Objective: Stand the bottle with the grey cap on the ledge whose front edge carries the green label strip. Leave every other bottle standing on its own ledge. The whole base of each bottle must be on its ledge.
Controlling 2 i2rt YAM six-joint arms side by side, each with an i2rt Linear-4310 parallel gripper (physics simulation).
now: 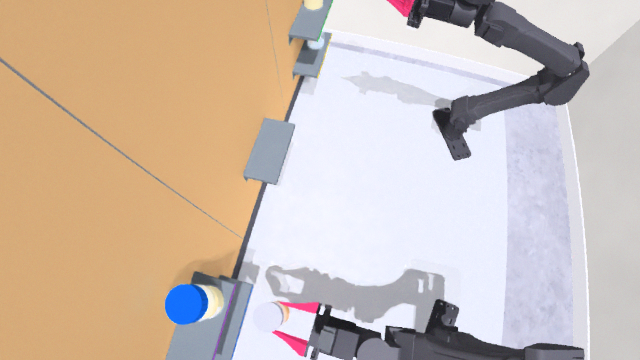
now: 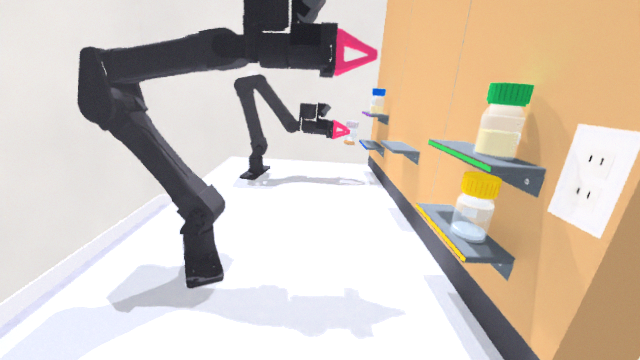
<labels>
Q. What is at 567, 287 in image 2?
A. A wall.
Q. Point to a blue-capped bottle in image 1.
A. At 186, 303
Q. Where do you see a yellow-capped bottle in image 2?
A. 474, 209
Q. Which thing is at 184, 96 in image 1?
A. A wall.
</labels>
